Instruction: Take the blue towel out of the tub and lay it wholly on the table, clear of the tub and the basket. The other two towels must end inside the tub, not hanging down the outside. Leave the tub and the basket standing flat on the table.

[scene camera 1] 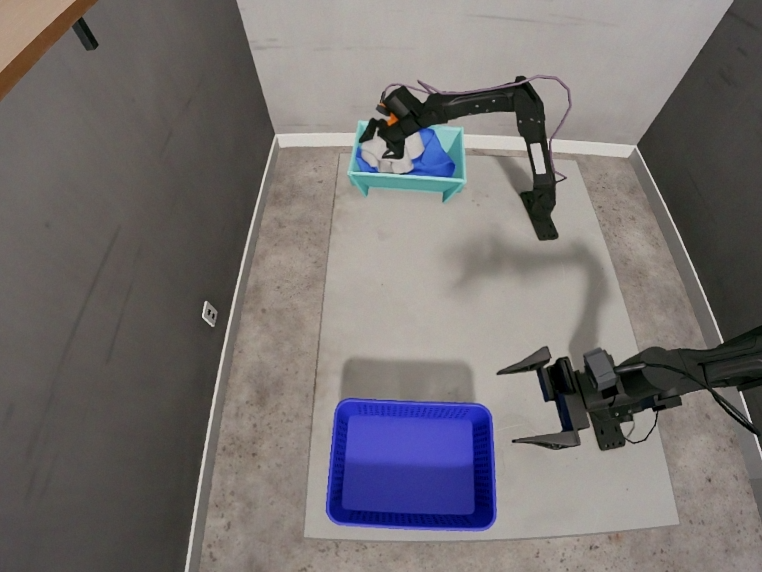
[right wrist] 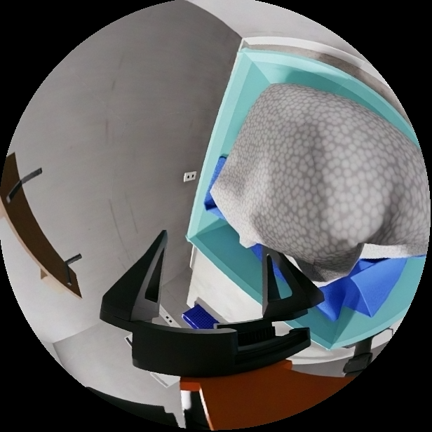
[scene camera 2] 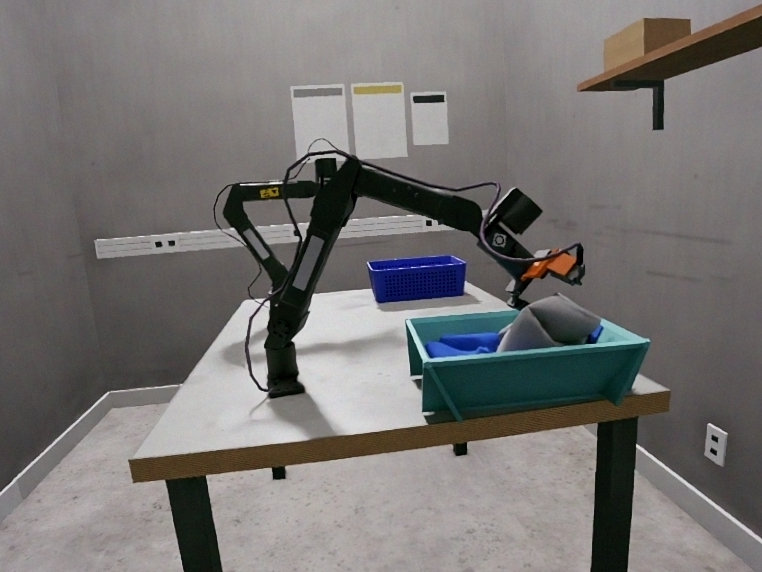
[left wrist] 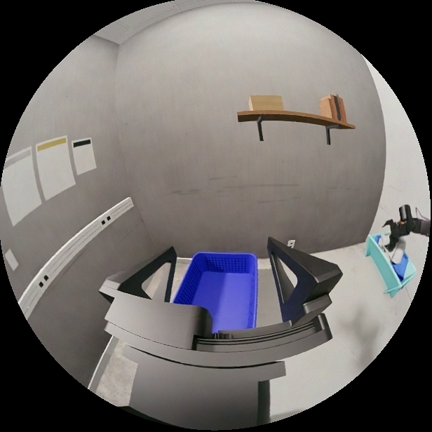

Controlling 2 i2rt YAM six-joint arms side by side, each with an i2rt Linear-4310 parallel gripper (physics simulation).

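The teal tub (scene camera 1: 406,181) (scene camera 2: 523,381) (left wrist: 382,267) (right wrist: 227,260) stands on the table. The blue towel (scene camera 1: 435,161) (scene camera 2: 461,344) (left wrist: 400,268) (right wrist: 377,287) lies inside, partly under the bunched grey patterned towel (scene camera 1: 403,165) (scene camera 2: 544,326) (right wrist: 320,170). The third towel does not show. My right gripper (scene camera 1: 380,144) (scene camera 2: 547,293) (right wrist: 218,238) is open and empty above the tub's left part; the grey towel is close to one finger. My left gripper (scene camera 1: 505,406) (left wrist: 219,247) is open and empty, right of the blue basket (scene camera 1: 335,461) (scene camera 2: 418,283) (left wrist: 250,262) (right wrist: 200,317).
The basket is empty and stands flat near the table's front left in scene camera 1. The tub is at the table's back left there, near the white wall. The right arm (scene camera 1: 480,103) (scene camera 2: 418,190) reaches across above the table. A shelf (scene camera 2: 677,60) (left wrist: 295,118) is mounted on the wall.
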